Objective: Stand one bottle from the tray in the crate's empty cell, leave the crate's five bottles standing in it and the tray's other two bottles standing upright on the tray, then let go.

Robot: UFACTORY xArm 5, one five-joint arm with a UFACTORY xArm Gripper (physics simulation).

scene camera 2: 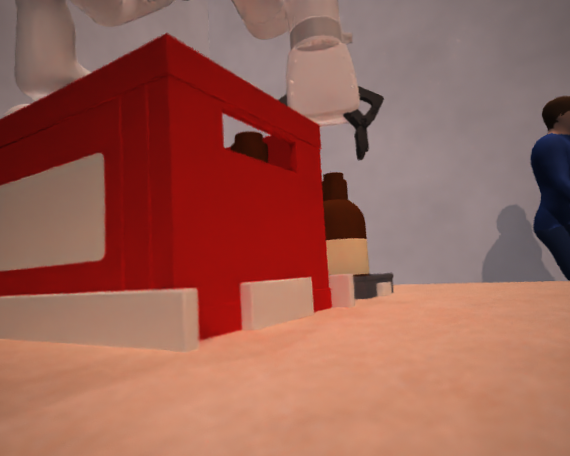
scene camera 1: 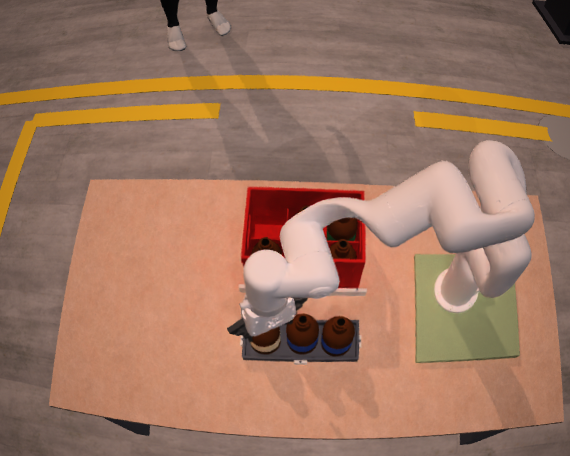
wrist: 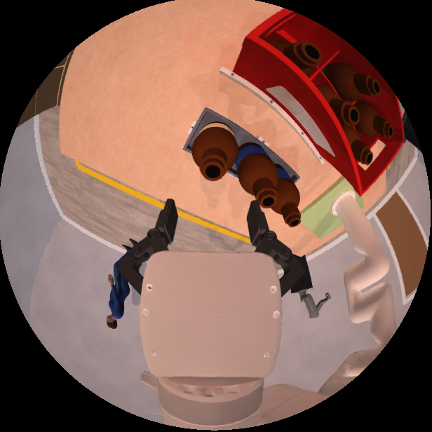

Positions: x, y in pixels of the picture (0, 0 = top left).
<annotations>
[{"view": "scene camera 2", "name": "cream-label bottle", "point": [345, 230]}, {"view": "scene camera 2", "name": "white strip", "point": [342, 286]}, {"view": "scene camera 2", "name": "white block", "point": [263, 304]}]
</annotations>
